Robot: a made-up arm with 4 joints.
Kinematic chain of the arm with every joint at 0, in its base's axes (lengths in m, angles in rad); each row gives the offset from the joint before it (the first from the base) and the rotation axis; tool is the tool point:
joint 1: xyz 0 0 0.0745 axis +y
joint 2: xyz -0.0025 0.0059 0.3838 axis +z
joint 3: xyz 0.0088 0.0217 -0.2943 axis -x
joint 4: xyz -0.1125 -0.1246 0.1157 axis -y
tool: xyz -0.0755 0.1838 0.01
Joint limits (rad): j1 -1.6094..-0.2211 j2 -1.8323..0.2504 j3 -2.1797..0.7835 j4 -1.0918..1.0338
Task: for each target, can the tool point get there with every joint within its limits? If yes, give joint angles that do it. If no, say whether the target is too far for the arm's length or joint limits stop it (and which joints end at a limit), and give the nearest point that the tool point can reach.
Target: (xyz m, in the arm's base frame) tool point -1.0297 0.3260 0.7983
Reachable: no: too far | nearest point -0.2522 0.0832 0.2518 | short by 0.981 m
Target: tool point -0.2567 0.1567 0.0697
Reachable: yes | joints -1.2146 -1.3997 -0.8739 -0.5222
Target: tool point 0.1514 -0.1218 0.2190
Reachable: no: joint limits stop it (at a limit: joint 1, joint 2, joint 3, joint 4) | nearest point 0.1753 0.0805 0.2988 | short by 0.219 m
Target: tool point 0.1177 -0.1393 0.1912
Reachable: no: joint limits stop it (at a limit: joint 1, joint 2, joint 4) | nearest point -0.1020 -0.1955 0.1418 | short by 0.232 m
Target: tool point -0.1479 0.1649 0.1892
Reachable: yes | joints -0.6505 -1.2381 -0.8384 0.7632
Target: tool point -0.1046 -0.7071 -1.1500
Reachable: no: too far | nearest point -0.0929 -0.1068 -0.1240 | short by 1.189 m
